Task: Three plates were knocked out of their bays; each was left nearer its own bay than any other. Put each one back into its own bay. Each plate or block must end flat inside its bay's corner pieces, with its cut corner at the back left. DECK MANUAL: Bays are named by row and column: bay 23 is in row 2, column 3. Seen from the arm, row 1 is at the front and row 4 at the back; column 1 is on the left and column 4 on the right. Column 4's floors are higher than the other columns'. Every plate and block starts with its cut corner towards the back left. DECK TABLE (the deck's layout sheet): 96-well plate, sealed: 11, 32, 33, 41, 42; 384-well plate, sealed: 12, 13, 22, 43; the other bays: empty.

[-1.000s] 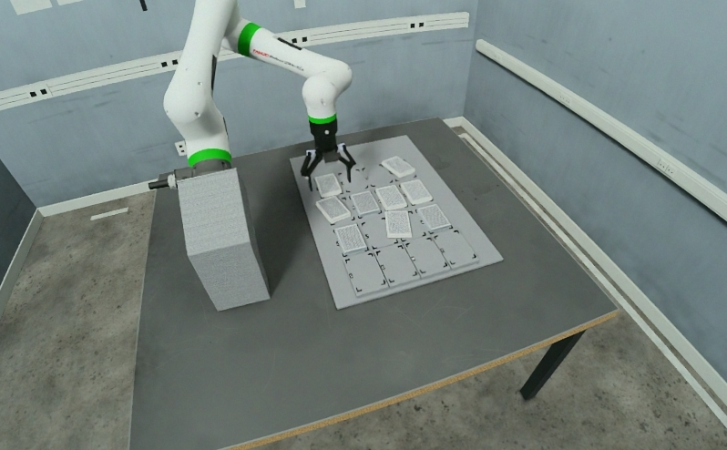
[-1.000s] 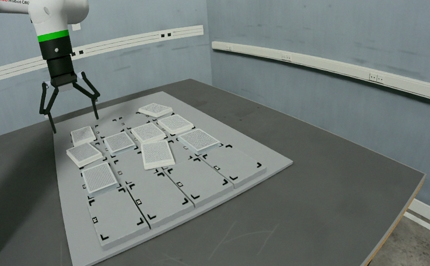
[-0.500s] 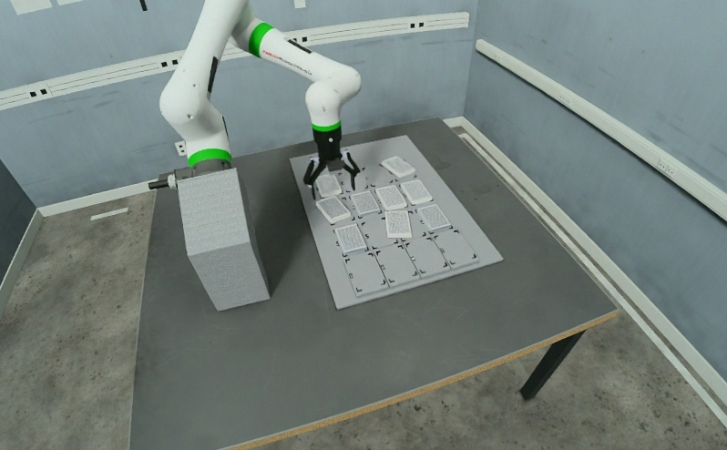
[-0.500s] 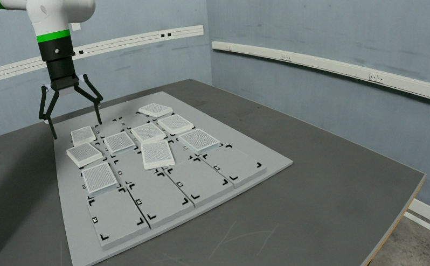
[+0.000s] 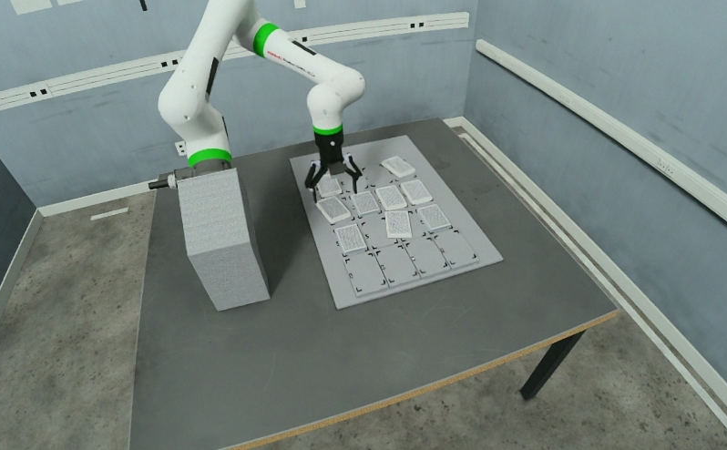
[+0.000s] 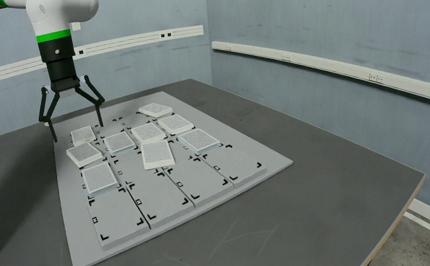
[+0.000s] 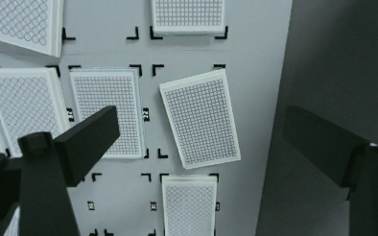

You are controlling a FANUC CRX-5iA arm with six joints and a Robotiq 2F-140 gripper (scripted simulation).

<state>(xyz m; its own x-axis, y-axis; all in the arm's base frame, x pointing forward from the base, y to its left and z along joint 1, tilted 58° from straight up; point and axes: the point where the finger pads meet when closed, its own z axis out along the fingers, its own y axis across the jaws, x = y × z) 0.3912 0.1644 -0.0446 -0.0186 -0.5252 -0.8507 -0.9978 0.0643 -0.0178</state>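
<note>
The 384-well plate lies 1 cm ahead of my hand, 14 cm to the right of it and 10 cm below it. Also, from my hand: bay label (28 cm ahead, 14 cm to the right, 11 cm below); label 22 (7 cm ahead, 2 cm to the left, 11 cm below).
</note>
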